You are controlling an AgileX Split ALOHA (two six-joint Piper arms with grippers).
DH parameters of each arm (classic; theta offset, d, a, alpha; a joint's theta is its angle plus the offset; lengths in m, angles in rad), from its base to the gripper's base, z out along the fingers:
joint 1: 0 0.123 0 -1.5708
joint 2: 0.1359 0 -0.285 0
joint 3: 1.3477 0 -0.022 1.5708
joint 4: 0 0.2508 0 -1.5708
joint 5: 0 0 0.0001 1.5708
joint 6: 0 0.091 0 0
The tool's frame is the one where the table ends.
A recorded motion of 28 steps. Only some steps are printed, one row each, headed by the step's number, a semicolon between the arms.
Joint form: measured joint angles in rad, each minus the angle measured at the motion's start. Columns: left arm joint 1, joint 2, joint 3, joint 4, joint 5, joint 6; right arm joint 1, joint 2, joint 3, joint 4, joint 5, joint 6.
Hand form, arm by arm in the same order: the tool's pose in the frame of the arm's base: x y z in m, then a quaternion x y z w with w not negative. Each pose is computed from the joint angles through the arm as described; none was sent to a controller.
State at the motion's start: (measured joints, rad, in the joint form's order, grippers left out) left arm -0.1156 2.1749 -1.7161 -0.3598 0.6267 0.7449; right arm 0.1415 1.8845 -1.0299 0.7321 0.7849 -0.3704
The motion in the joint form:
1: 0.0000 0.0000 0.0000 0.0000 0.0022 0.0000; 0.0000 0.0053 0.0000 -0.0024 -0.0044 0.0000
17: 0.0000 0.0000 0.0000 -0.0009 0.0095 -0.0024; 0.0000 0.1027 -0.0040 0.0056 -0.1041 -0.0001
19: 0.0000 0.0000 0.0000 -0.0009 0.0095 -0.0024; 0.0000 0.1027 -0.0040 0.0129 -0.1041 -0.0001
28: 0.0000 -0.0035 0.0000 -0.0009 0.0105 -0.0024; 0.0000 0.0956 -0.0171 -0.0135 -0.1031 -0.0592
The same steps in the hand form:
1: 0.4787 -0.0746 0.1894 0.29451 0.90365 -0.04910 0.30703; 0.3237 0.0893 0.1404 0.00664 0.96734 0.25068 0.03709
17: 0.4782 -0.0748 0.1891 0.29403 0.90474 -0.05126 0.30390; 0.3333 0.0864 0.1075 0.03223 0.97253 0.22748 0.03738
19: 0.4782 -0.0748 0.1891 0.29403 0.90474 -0.05126 0.30390; 0.3335 0.0868 0.1077 0.03510 0.97192 0.22964 0.03761
28: 0.4778 -0.0748 0.1908 0.29418 0.90430 -0.05112 0.30510; 0.3362 0.0861 0.1120 -0.00632 0.97357 0.22216 0.05261

